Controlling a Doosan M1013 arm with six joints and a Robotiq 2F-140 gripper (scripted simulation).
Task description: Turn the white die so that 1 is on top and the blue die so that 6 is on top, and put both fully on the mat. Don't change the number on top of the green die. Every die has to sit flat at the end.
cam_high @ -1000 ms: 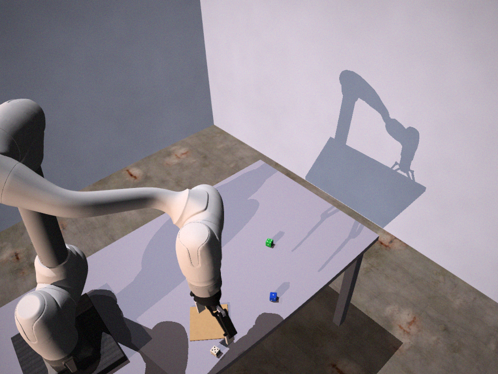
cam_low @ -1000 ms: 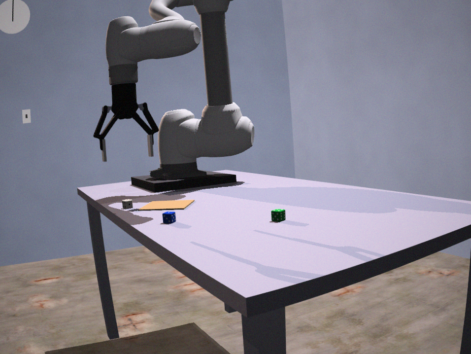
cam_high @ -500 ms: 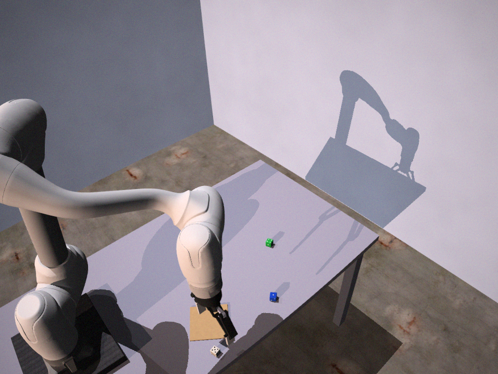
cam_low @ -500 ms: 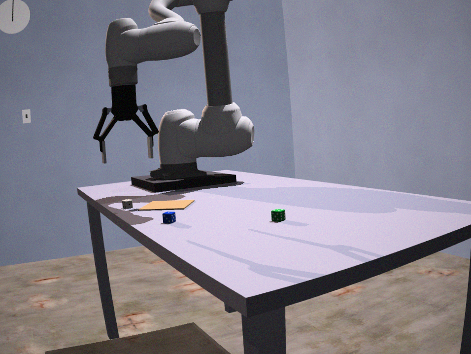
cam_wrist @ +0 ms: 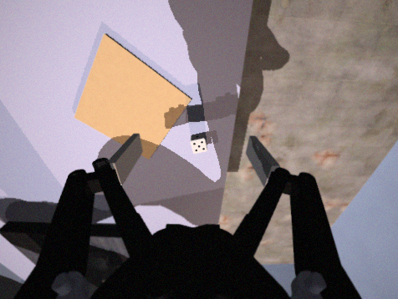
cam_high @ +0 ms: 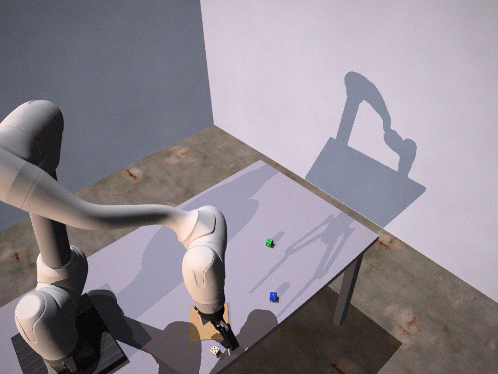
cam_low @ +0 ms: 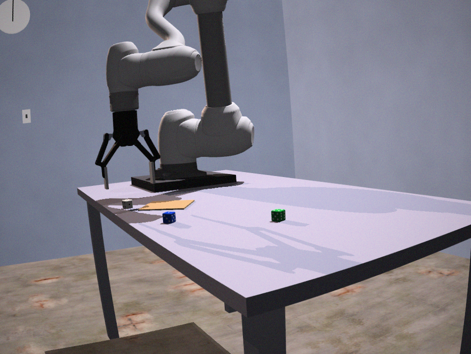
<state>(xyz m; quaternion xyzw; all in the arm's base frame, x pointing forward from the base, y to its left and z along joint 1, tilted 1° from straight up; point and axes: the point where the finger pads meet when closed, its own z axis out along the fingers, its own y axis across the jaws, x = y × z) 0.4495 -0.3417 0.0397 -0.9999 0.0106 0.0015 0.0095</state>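
My gripper is now 27 cm short of the blue die, 7 cm above it and 2 cm to the right of it. Round my hand: green die: 45 cm ahead, 22 cm to the left, 7 cm below; white die: 7 cm below, 3 cm behind, 1 cm to the right; tan mat: 10 cm to the left, 8 cm below, 3 cm ahead.
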